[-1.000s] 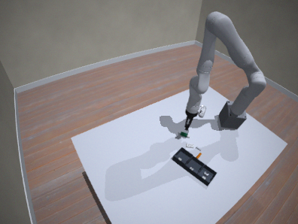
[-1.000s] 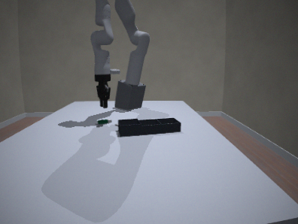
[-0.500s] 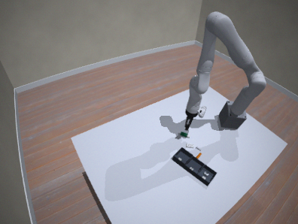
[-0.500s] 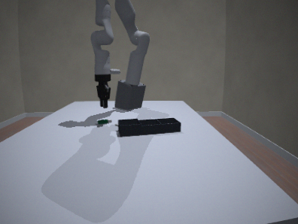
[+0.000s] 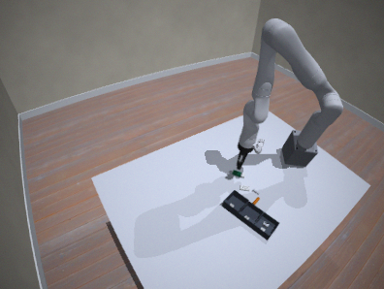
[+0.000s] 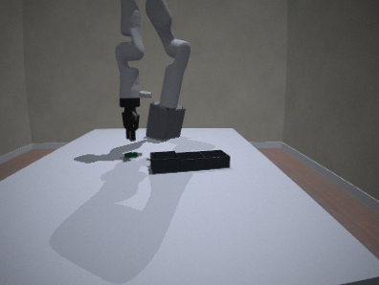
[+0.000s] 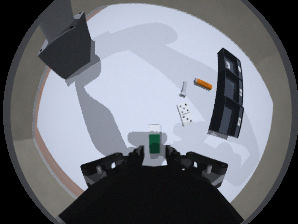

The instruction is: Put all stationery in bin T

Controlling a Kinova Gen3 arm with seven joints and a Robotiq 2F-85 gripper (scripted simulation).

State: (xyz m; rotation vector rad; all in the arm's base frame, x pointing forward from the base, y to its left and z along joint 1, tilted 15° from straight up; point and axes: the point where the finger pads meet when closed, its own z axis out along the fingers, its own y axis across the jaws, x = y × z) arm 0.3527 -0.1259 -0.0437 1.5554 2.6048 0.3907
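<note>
My hand is 80 mm above the small green object, 10 mm to the right of it and 10 mm past it. Round my hand: small orange thing: 180 mm to the left, 80 mm below, 40 mm ahead; thin grey stick: 130 mm to the left, 80 mm below; small white object: 90 mm to the left, 80 mm below, 30 mm ahead.
</note>
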